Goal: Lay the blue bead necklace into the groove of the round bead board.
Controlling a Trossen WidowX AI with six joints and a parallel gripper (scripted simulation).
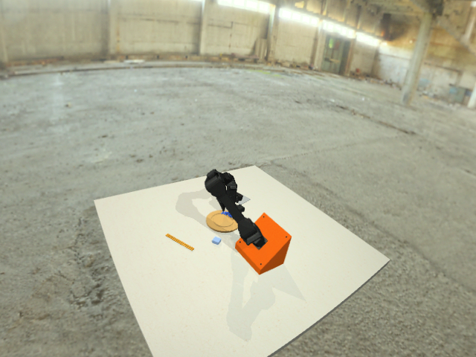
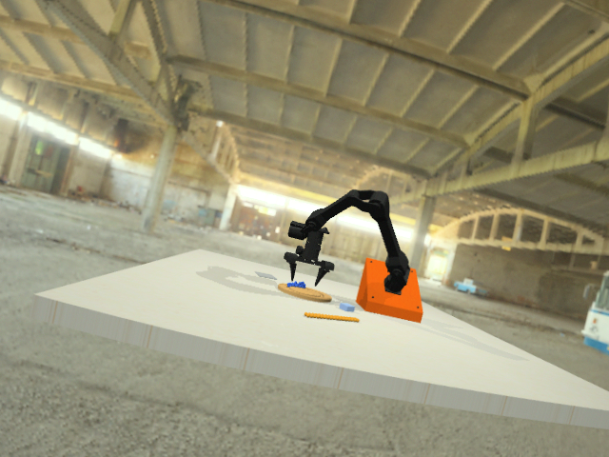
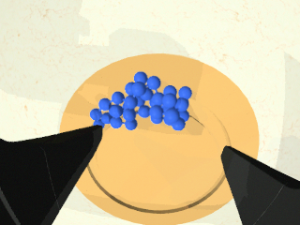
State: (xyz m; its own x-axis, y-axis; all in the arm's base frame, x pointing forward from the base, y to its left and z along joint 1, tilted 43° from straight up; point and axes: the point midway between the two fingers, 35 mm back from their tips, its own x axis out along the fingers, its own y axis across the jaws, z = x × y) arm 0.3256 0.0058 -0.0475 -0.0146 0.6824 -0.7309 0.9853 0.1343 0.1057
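Now: gripper tip 4 cm to the right of the round tan bead board, 2 cm above it and 1 cm past it. Also, from my gripper tip: flat grey tile: 19 cm to the right, 15 cm ahead, 3 cm below; small light-blue block: 16 cm to the left, 14 cm behind, 2 cm below.
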